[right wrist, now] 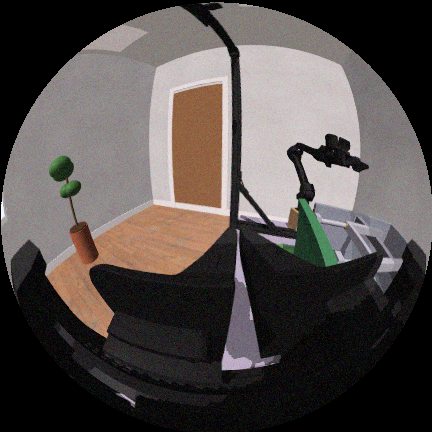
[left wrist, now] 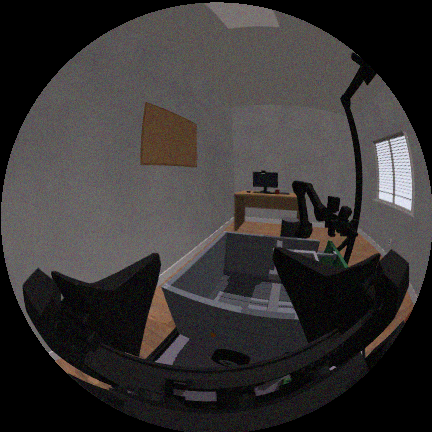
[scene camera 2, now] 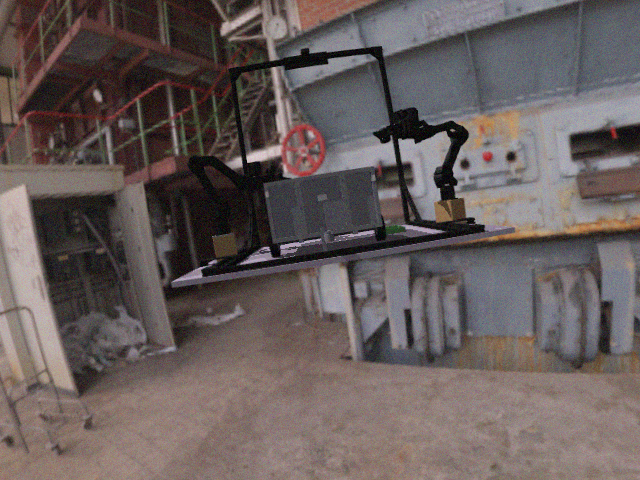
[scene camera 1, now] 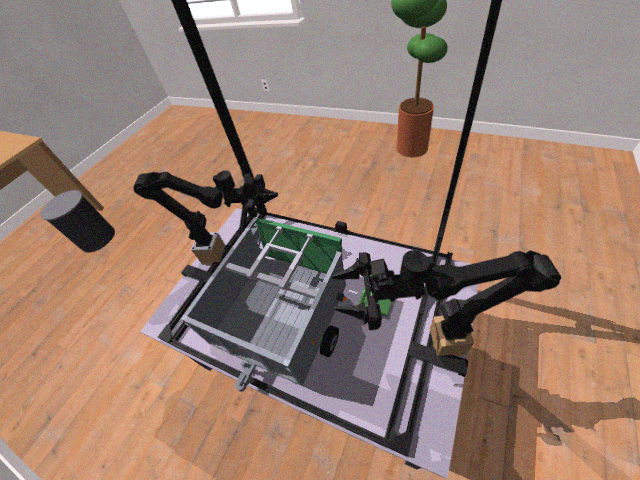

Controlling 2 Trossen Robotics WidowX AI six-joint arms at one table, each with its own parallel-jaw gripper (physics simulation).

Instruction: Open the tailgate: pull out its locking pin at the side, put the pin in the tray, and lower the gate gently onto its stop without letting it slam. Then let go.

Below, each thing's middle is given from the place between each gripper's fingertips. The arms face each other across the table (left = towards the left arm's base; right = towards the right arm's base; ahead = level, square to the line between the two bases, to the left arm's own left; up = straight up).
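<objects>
My right gripper: 19 cm above the grey truck bed (scene camera 1: 273,315), 34 cm short of it, 14 cm to the right of it.
Grey truck bed, from my left hand: 29 cm below, 27 cm to the right, 1 cm behind.
</objects>
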